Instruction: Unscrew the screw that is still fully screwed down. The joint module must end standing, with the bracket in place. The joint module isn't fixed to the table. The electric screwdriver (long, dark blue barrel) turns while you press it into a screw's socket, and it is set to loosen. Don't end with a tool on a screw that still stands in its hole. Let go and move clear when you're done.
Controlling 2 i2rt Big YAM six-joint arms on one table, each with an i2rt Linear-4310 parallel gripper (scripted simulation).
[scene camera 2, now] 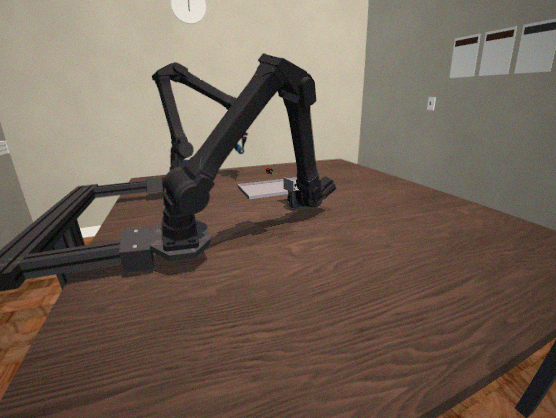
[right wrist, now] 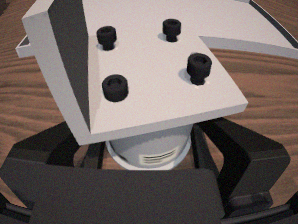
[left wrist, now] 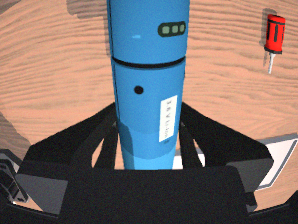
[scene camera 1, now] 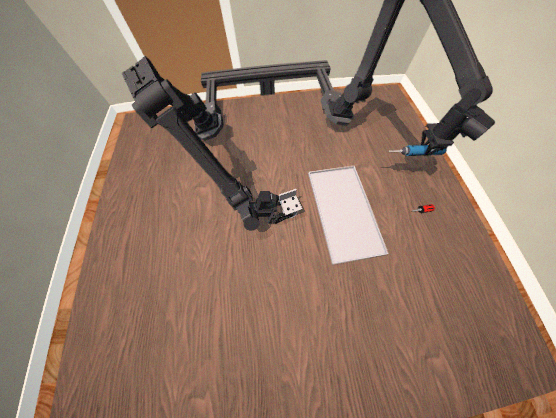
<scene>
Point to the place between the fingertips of my left gripper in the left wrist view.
At 148, 109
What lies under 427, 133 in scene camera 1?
My left gripper.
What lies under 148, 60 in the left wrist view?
A blue electric screwdriver.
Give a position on a flat tray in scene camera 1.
At 352, 231
</scene>
